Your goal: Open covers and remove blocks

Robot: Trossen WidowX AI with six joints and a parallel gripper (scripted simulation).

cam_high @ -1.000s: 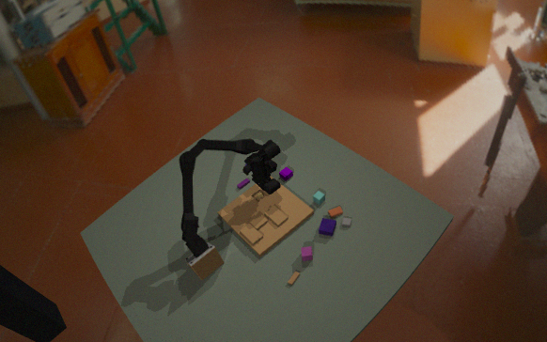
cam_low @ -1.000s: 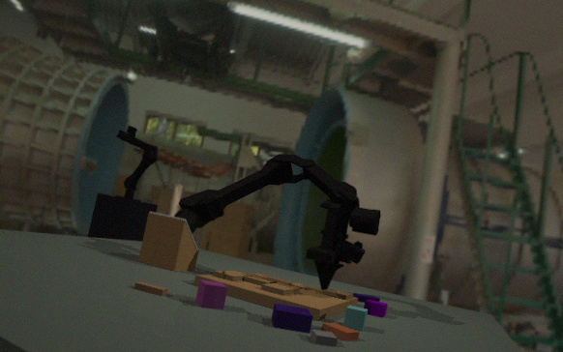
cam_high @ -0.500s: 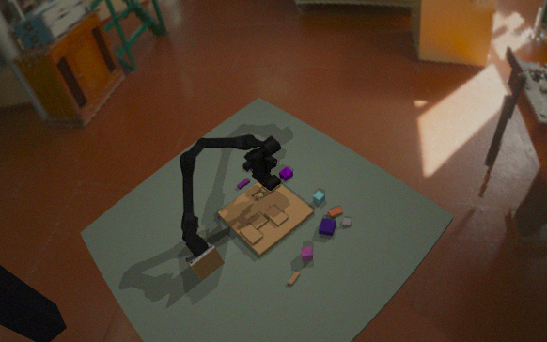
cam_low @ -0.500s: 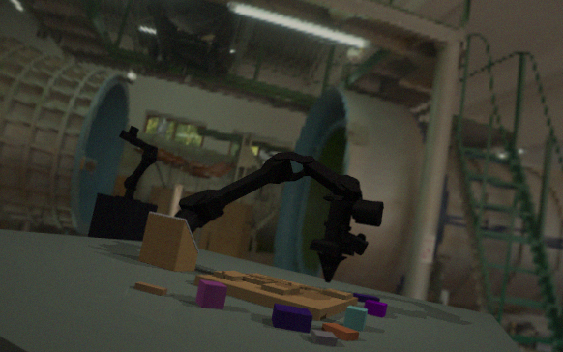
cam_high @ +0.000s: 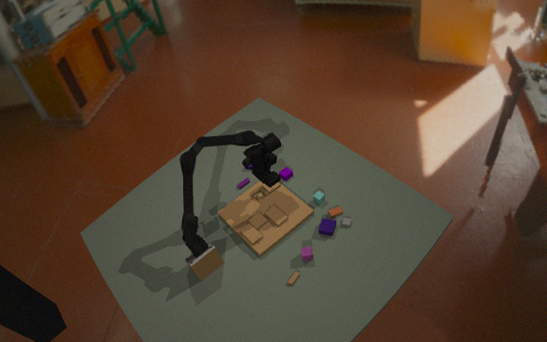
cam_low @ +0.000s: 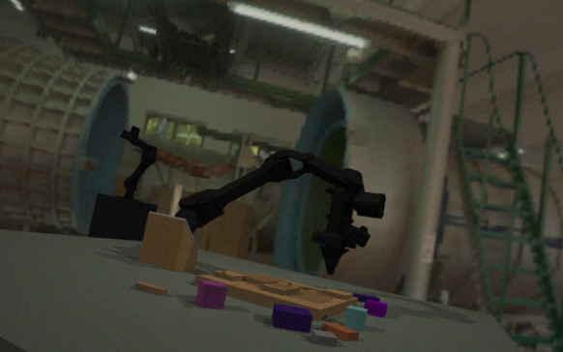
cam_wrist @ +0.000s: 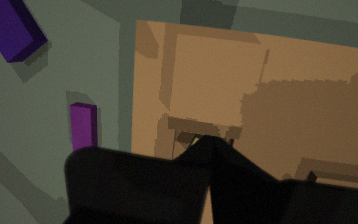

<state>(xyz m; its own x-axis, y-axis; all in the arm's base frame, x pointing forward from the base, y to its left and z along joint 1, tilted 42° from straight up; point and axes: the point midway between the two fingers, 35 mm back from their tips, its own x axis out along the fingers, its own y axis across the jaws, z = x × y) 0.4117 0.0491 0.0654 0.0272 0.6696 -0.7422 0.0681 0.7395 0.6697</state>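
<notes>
Now: gripper tip 120 mm short of the violet block and 50 mm above it. Round my gripper tip: teal block: 210 mm to the right, 110 mm ahead, 50 mm below; magenta block: 360 mm to the right, 120 mm behind, 50 mm below; orange block: 310 mm to the right, 110 mm ahead, 60 mm below.
</notes>
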